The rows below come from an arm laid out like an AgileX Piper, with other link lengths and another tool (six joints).
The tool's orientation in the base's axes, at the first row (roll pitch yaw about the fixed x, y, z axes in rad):
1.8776 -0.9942 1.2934
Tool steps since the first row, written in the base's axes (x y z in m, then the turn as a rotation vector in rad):
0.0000 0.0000 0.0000 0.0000 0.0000 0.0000
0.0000 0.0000 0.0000 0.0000 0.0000 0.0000
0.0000 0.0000 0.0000 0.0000 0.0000 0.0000
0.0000 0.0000 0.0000 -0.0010 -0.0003 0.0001
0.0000 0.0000 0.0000 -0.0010 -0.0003 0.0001
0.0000 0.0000 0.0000 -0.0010 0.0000 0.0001
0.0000 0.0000 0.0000 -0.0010 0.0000 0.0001
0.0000 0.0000 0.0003 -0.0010 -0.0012 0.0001
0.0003 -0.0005 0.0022 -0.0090 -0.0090 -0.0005
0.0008 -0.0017 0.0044 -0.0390 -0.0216 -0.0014
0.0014 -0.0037 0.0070 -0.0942 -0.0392 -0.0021
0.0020 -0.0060 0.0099 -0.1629 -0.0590 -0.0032
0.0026 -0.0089 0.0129 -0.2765 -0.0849 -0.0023
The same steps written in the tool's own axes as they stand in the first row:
0.0000 0.0000 0.0000 0.0000 0.0000 0.0000
0.0000 0.0000 0.0000 0.0000 0.0000 0.0000
0.0000 0.0000 0.0000 0.0000 0.0000 0.0000
0.0000 0.0000 0.0000 -0.0002 0.0002 -0.0010
0.0000 0.0000 0.0000 -0.0002 0.0002 -0.0010
0.0000 0.0000 0.0000 -0.0001 0.0000 -0.0010
0.0000 0.0000 0.0000 -0.0001 0.0000 -0.0010
0.0003 0.0002 0.0000 -0.0007 0.0010 -0.0010
0.0016 0.0016 -0.0001 -0.0065 0.0068 -0.0086
0.0029 0.0038 0.0001 -0.0183 0.0149 -0.0379
0.0041 0.0069 0.0003 -0.0364 0.0255 -0.0919
0.0055 0.0104 0.0004 -0.0579 0.0369 -0.1591
0.0065 0.0145 0.0006 -0.0877 0.0513 -0.2708

